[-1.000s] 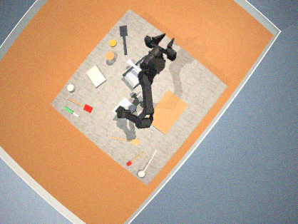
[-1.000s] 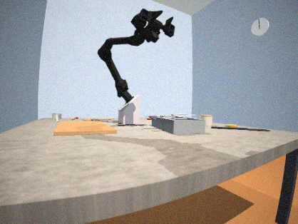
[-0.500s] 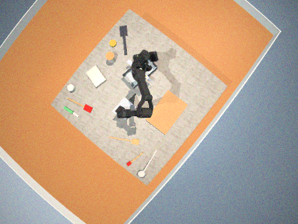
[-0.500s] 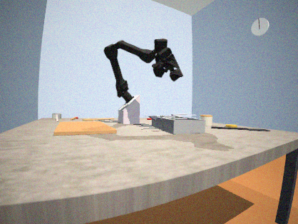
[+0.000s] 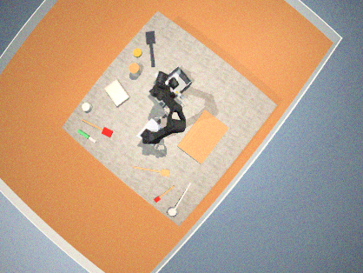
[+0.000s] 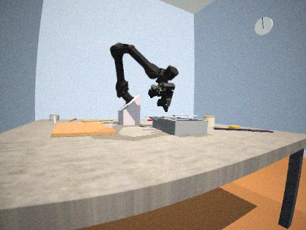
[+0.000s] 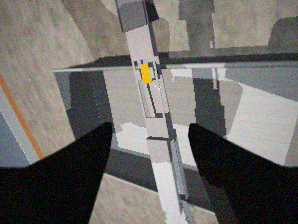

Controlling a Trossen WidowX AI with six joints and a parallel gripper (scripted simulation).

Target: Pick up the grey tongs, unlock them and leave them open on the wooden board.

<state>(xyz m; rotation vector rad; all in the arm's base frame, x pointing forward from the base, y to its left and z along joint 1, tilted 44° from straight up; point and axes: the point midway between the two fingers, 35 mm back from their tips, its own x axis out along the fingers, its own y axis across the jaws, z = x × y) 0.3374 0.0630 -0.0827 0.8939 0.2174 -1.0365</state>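
Right now the yellow lock piece is 4 cm below my gripper tip, 3 cm to the right of it and 2 cm ahead of it. From my gripper tip the other things lie so: grey roasting tin (8 cm below, 4 cm to the left, 2 cm ahead); then wooden board (41 cm to the right, 10 cm below, 8 cm behind); then orange-lidded jar (35 cm to the left, 7 cm below, 7 cm behind).
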